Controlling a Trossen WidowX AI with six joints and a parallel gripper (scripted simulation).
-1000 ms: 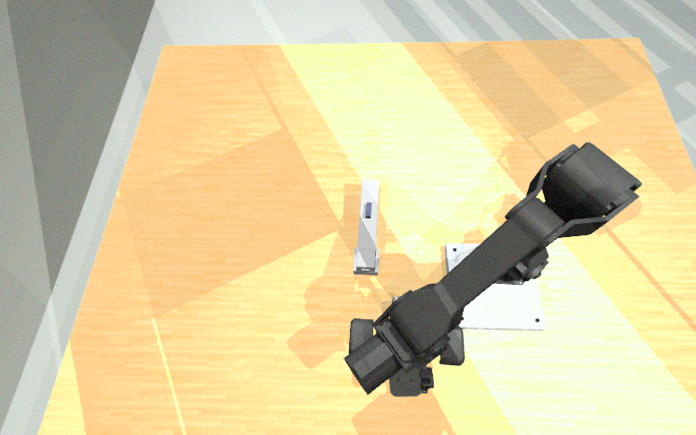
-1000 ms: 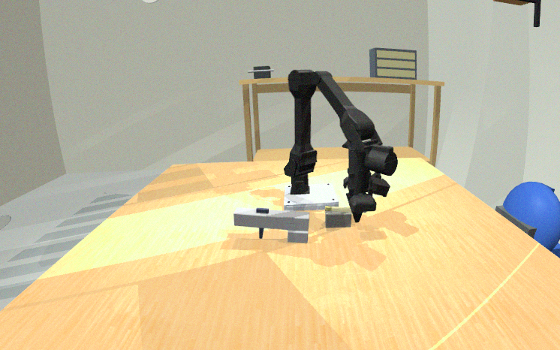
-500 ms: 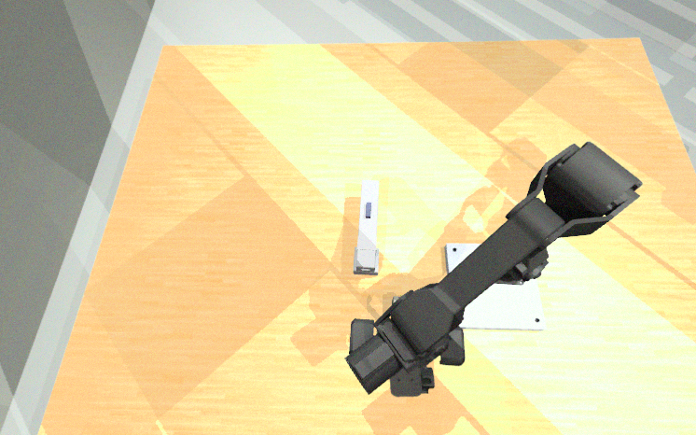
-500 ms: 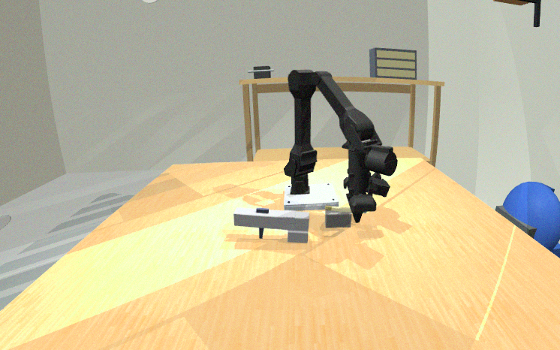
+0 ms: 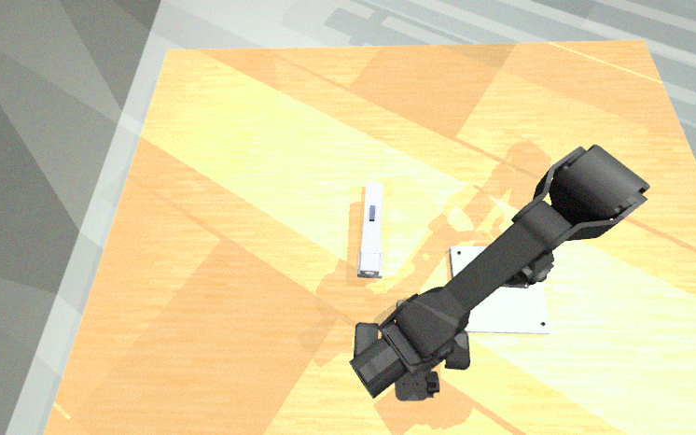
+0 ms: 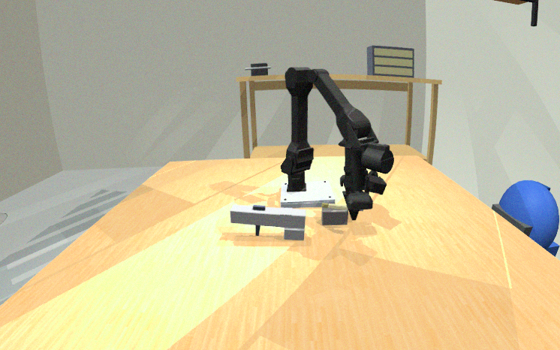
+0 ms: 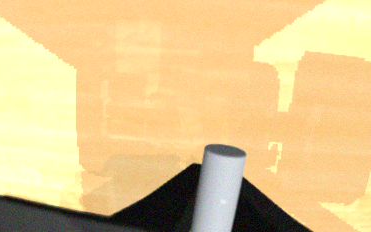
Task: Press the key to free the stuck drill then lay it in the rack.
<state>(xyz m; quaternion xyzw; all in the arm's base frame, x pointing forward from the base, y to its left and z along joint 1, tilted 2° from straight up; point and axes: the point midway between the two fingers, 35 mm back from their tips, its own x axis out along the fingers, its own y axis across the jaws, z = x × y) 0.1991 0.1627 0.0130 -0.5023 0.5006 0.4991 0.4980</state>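
Right now my gripper tip is 4 cm to the left of the drill and 4 cm below it. Round my gripper tip: grey rack 5 cm to the right, 1 cm above; then dark key 7 cm ahead, 25 cm to the right, 5 cm above; then grey housing 7 cm ahead, 22 cm to the right, 4 cm above.
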